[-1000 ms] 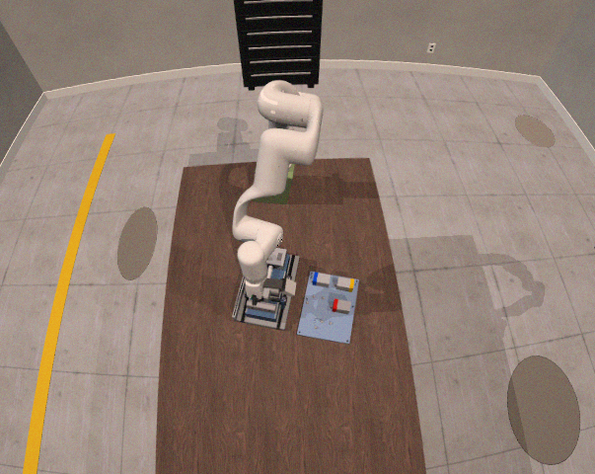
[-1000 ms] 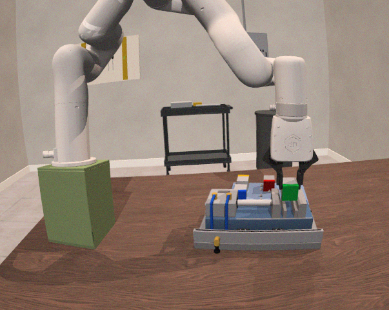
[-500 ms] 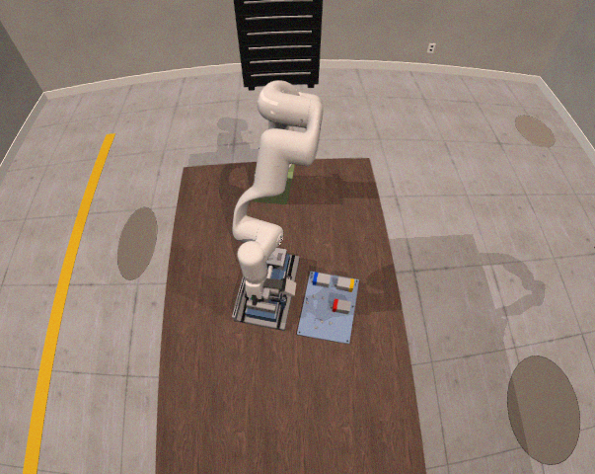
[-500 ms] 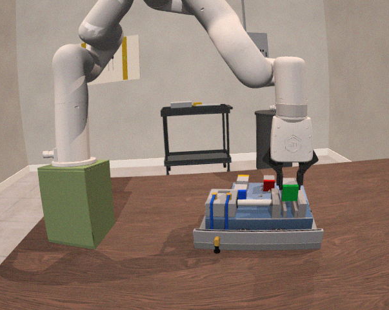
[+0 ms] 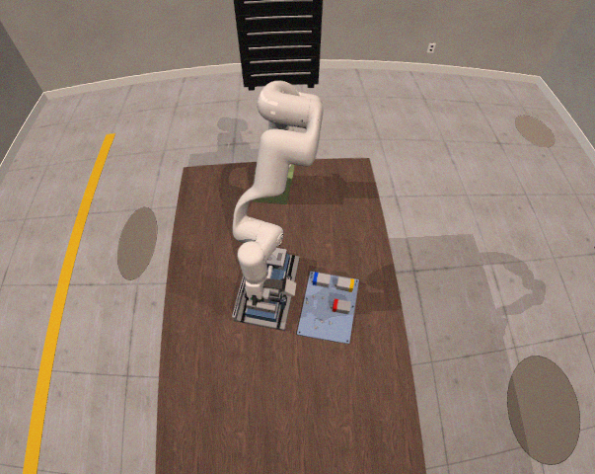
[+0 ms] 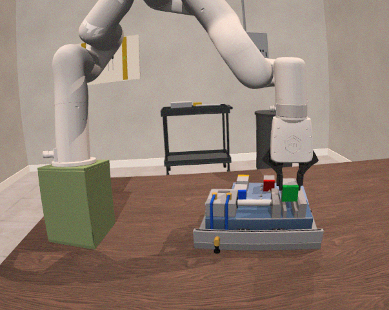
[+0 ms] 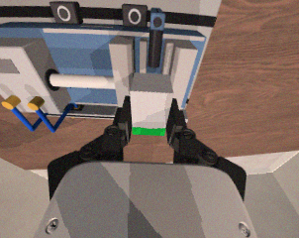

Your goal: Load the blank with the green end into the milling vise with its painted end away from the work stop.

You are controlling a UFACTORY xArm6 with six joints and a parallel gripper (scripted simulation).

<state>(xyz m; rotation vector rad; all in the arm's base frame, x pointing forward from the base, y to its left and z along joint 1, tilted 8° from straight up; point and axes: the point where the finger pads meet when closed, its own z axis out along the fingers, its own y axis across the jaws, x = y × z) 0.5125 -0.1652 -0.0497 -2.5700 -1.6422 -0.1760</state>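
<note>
Right now my hand is 2 cm above the green-ended blank. Also, from my hand: fixed jaw: 6 cm below, 3 cm ahead, 1 cm to the right; then moving jaw: 6 cm below, 3 cm behind, 2 cm to the left; then dark work stop rod: 5 cm to the left, 5 cm below, 2 cm ahead.
</note>
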